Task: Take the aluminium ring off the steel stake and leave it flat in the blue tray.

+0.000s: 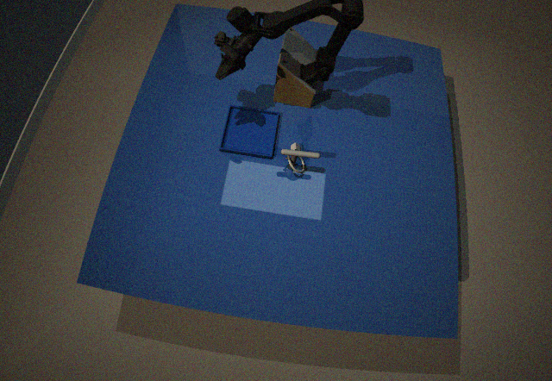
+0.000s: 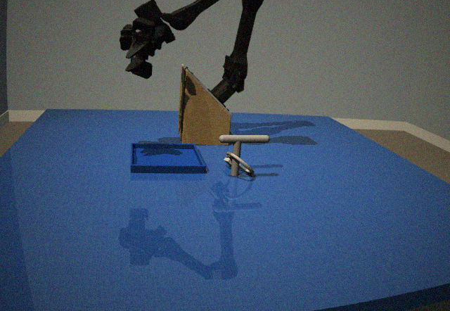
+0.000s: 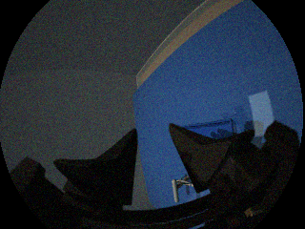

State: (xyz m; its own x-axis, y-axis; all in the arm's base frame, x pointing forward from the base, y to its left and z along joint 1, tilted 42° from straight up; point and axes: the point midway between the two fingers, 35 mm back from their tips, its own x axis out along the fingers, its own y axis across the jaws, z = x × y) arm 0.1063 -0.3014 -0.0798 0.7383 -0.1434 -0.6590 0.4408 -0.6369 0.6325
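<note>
My gripper tip is 280 mm to the right of the aluminium ring, 230 mm above it and 150 mm short of it. From my gripper tip the other things lie so: blue tray: 250 mm below, 110 mm to the left, 40 mm ahead.
</note>
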